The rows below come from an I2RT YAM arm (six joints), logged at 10 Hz.
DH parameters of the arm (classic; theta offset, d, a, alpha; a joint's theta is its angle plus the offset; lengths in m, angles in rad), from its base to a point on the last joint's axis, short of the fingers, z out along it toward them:
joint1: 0 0.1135 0.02 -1.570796
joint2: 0 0 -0.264 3.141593
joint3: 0.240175 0 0.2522 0
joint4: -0.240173 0 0.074 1.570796
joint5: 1.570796 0 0 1.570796
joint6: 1.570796 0.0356 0 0
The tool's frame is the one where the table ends.
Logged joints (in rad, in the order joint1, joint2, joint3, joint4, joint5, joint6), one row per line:
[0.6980, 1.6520, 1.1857, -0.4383, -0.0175, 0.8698]
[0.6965, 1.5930, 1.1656, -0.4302, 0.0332, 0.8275]
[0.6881, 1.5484, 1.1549, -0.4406, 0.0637, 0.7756]
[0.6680, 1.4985, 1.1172, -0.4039, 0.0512, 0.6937]
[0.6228, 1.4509, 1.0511, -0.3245, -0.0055, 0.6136]
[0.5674, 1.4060, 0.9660, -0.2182, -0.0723, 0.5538]
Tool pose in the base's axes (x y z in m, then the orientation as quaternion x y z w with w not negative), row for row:
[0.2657, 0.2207, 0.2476, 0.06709, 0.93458, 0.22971, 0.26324]
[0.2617, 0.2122, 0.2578, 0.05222, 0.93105, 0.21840, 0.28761]
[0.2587, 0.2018, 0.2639, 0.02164, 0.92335, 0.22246, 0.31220]
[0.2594, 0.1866, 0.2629, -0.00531, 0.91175, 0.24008, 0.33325]
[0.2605, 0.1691, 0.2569, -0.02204, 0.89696, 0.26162, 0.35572]
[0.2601, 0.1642, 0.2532, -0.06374, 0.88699, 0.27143, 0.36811]
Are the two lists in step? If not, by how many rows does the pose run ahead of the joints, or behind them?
The pose runs 1 row ahead of the joints: the pose in row i belongs to the joints in row i + 1.
